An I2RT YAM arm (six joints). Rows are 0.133 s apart.
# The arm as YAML. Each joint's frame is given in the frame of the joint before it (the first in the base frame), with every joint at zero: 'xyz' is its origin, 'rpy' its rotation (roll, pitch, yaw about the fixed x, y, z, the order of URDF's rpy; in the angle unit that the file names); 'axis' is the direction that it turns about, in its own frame. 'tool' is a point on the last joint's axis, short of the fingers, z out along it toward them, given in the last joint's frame.
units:
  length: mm
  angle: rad
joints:
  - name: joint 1
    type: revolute
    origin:
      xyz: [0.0, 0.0, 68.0]
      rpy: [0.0, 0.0, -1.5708]
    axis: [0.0, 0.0, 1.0]
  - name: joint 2
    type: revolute
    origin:
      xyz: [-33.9, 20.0, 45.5]
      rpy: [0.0, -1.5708, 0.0]
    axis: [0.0, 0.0, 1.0]
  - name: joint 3
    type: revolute
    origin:
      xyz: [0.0, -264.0, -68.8]
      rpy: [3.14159, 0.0, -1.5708]
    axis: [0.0, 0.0, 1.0]
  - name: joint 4
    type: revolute
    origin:
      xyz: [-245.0, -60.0, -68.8]
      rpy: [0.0, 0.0, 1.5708]
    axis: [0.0, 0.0, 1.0]
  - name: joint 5
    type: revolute
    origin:
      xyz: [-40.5, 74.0, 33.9]
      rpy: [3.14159, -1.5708, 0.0]
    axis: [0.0, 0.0, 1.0]
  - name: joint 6
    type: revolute
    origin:
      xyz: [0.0, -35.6, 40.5]
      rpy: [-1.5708, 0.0, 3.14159]
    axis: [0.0, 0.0, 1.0]
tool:
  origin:
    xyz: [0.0, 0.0, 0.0]
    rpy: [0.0, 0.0, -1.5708]
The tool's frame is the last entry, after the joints.
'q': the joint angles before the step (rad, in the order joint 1, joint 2, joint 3, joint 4, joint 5, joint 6). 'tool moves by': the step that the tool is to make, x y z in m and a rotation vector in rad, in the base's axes. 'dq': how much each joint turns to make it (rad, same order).
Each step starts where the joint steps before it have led.
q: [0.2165, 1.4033, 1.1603, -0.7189, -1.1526, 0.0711]
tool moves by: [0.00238, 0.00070, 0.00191, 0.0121, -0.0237, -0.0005]
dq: [0.0004, -0.0001, -0.0004, 0.0366, -0.0049, 0.0115]
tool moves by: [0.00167, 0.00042, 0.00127, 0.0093, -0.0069, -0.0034]
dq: [0.0000, 0.0001, -0.0008, 0.0264, -0.0039, 0.0183]
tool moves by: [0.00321, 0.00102, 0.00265, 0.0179, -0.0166, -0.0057]
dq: [0.0007, -0.0001, -0.0019, 0.0542, -0.0065, 0.0351]
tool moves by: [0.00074, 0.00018, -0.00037, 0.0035, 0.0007, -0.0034]
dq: [0.0000, 0.0001, -0.0042, 0.0159, -0.0004, 0.0126]
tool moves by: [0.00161, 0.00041, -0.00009, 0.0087, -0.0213, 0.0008]
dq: [0.0000, -0.0001, -0.0073, 0.0348, -0.0034, 0.0053]
